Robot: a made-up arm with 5 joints.
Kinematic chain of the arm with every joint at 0, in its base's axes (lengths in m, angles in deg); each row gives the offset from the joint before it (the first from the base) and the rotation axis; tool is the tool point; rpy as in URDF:
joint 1: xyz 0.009 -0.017 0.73 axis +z
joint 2: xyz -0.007 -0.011 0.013 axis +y
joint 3: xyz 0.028 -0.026 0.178 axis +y
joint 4: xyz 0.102 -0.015 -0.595 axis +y
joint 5: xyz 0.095 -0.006 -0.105 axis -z
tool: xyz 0 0.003 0.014 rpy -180 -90 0
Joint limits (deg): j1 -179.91..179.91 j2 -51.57..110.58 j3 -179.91..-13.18 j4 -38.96..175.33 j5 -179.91..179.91
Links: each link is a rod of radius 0.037 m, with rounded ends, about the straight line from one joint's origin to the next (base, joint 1, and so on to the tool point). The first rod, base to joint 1, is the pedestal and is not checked.
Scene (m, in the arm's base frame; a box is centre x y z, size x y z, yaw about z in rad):
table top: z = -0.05
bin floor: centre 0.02 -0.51 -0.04 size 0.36 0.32 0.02 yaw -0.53
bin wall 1: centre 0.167 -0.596 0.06 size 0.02 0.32 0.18 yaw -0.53
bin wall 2: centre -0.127 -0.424 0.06 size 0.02 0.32 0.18 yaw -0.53
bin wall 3: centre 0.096 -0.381 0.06 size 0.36 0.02 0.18 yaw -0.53
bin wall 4: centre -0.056 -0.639 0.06 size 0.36 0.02 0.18 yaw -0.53
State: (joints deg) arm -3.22 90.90 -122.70 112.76 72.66
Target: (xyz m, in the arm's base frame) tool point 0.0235 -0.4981 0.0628
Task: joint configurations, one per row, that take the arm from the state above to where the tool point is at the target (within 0.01 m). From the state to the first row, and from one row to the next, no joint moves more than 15 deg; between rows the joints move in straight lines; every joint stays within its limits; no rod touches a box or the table.
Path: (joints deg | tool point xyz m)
1: -16.26 87.97 -120.17 117.06 72.73 | 0.4667 -0.2100 0.1666
2: -29.30 85.03 -117.63 121.36 72.80 | 0.4087 -0.3068 0.1844
3: -42.34 82.10 -115.10 125.67 72.87 | 0.3307 -0.3874 0.2028
4: -55.38 79.17 -112.57 129.97 72.94 | 0.2371 -0.4479 0.2215
5: -68.42 76.23 -110.03 134.27 73.01 | 0.1328 -0.4853 0.2408
6: -81.46 73.30 -107.50 138.57 73.08 | 0.0235 -0.4981 0.2603
7: -81.46 80.93 -113.34 127.08 73.14 | 0.0237 -0.4997 0.2056
8: -81.46 88.57 -119.18 115.59 73.21 | 0.0238 -0.5005 0.1538
9: -81.46 96.21 -125.02 104.10 73.27 | 0.0238 -0.5000 0.1059
10: -81.46 103.84 -130.86 92.61 73.33 | 0.0235 -0.4981 0.0628

